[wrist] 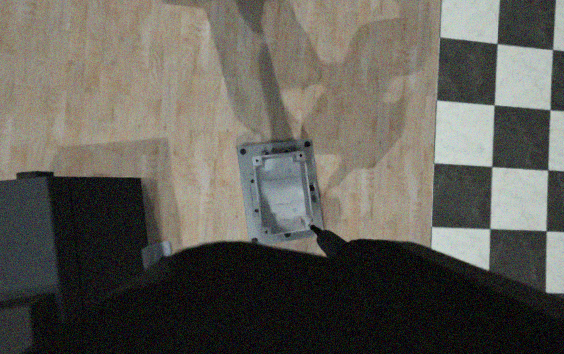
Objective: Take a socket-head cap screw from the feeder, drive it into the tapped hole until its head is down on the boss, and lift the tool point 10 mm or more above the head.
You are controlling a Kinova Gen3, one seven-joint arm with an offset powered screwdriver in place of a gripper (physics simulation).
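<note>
A grey rectangular housing [248,195] with a wide flange and an open cavity lies on the table, slightly turned, at the centre of the wrist view. Small corner bosses with dark holes show at its upper left [257,160] and upper right [300,156]. My screwdriver [313,227] reaches in from below, with its thin dark tip over the lower-right corner of the housing. The tip covers the boss there, so its hole is hidden. Whether a screw sits on the tip, and the gap between tip and boss, are too small and dark to tell.
A large dark box [100,225] with a grey part [25,230] stands at the left, and a small light grey block [156,254] is at its right side. A black-and-white checkered surface [522,135] runs down the right. Arm shadows fall across the wooden table [115,75].
</note>
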